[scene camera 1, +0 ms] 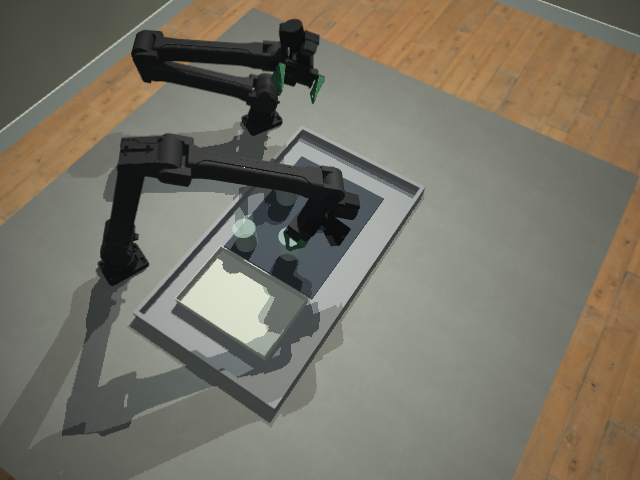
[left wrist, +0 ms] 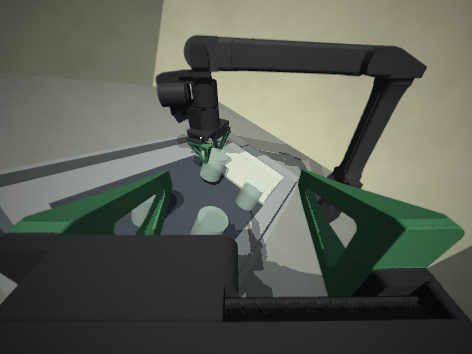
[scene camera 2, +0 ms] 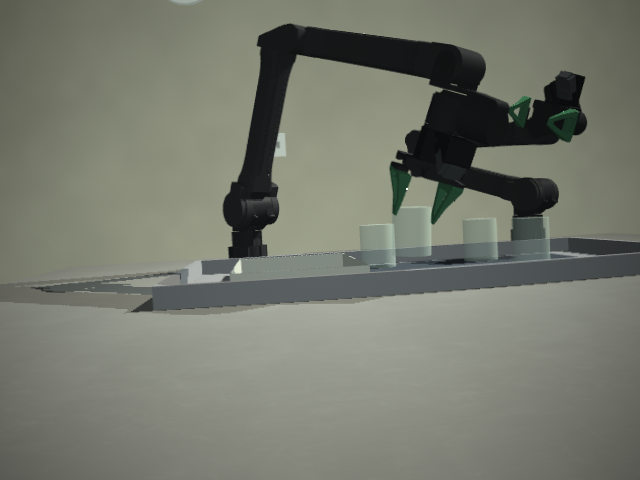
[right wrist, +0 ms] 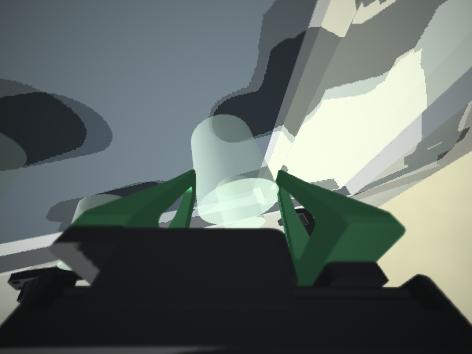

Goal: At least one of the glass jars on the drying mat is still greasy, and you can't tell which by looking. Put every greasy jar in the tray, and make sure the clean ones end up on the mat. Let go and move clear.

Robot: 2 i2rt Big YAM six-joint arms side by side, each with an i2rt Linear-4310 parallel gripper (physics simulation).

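Frame: origin at the left arm's base, x ahead, y left, z up, level; millimetres.
Seen in the pictures: left gripper, between the fingertips: point(scene camera 1: 297, 97) point(left wrist: 235, 177) point(scene camera 2: 528, 115); right gripper, between the fingertips: point(scene camera 1: 293, 242) point(left wrist: 212, 157) point(scene camera 2: 413, 219) point(right wrist: 236, 176); left arm's base, origin of its link: point(scene camera 1: 262, 121) point(right wrist: 55, 272); right arm's base, origin of its link: point(scene camera 1: 124, 265) point(left wrist: 323, 213).
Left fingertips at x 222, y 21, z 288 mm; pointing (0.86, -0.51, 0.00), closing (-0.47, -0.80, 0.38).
Pixels of each thing's top centre, then the offset from my left fingertips to it. Level surfaces: height alone.
- pale translucent glass jar, centre of its top: point(right wrist: 242, 207) point(scene camera 2: 410, 206) point(scene camera 1: 289, 236) point(left wrist: 218, 153) dx +292, dy -192, dz -174 mm
- dark drying mat, height of its surface: dz -283 mm
- cream tray, centre of its top: point(scene camera 2: 295, 261) point(right wrist: 346, 143) point(scene camera 1: 241, 297) point(left wrist: 245, 163) dx +355, dy -378, dz -256 mm
- fourth jar, centre of its top: point(scene camera 2: 529, 217) point(left wrist: 152, 190) dx +193, dy -3, dz -204 mm
My right gripper point(scene camera 1: 295, 242) point(scene camera 2: 413, 218) point(left wrist: 212, 157) point(right wrist: 236, 176) is shut on a pale translucent glass jar point(scene camera 2: 412, 237) point(left wrist: 213, 167) point(right wrist: 220, 155), held roughly upright a little above the dark drying mat point(scene camera 1: 330, 258) point(right wrist: 150, 60). One jar point(scene camera 1: 244, 228) point(left wrist: 251, 194) stands at the mat's edge near the cream tray point(scene camera 1: 227, 299) point(scene camera 2: 310, 266) point(right wrist: 370, 120). Another jar point(scene camera 1: 285, 196) stands farther back on the mat. In the left wrist view a fourth jar point(left wrist: 142, 212) shows behind a finger; the right arm hides it in scene camera 1. My left gripper point(scene camera 1: 296, 97) point(scene camera 2: 545, 133) point(left wrist: 235, 177) is open and empty, high behind the mat.
A large grey low-walled tray-like base point(scene camera 1: 356, 227) point(scene camera 2: 258, 295) surrounds the mat and cream tray. The right arm point(scene camera 1: 253, 170) point(scene camera 2: 361, 49) reaches over the mat. The left arm point(scene camera 1: 206, 54) is folded back near its base. The raised walls of the cream tray border the mat.
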